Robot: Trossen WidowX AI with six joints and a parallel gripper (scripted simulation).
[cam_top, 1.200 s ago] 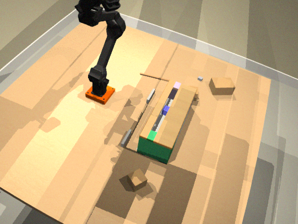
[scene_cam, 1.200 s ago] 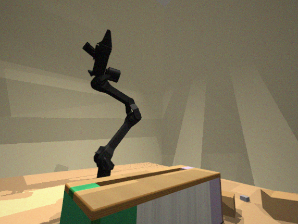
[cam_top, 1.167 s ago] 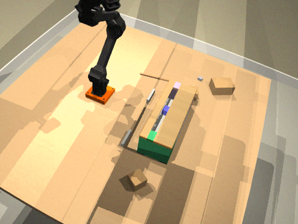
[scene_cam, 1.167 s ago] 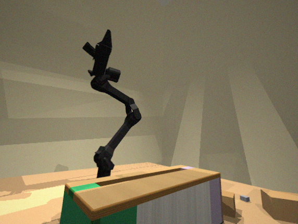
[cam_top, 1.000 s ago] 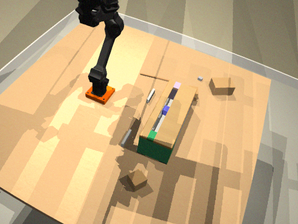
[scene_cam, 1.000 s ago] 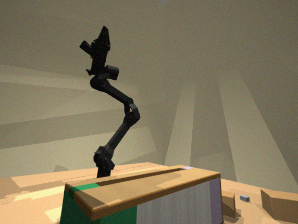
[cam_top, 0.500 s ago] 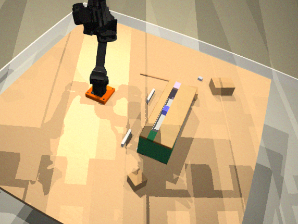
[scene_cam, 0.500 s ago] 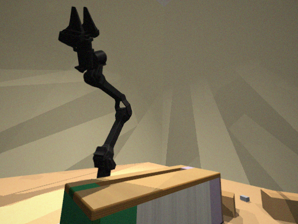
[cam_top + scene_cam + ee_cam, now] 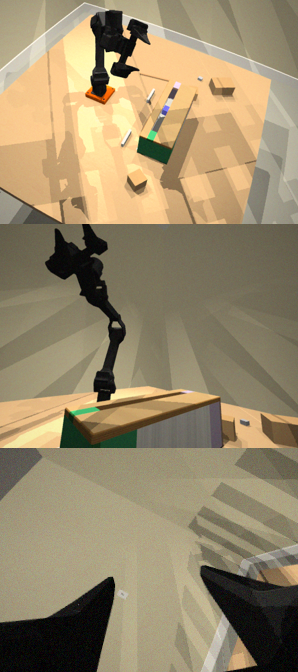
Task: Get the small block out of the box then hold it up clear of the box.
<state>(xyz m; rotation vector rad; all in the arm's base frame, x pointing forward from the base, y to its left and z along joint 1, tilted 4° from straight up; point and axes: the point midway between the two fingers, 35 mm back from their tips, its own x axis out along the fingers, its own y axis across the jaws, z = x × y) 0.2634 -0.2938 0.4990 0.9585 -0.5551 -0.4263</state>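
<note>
Now: the blue block 70 mm ahead of my gripper tip, 250 mm to the left of it and 470 mm below it. Also, from my gripper tip: box 60 mm ahead, 230 mm to the left, 490 mm below; tan cube 70 mm ahead, 110 mm to the right, 520 mm below; wooden stick 70 mm behind, 530 mm to the left, 550 mm below.
</note>
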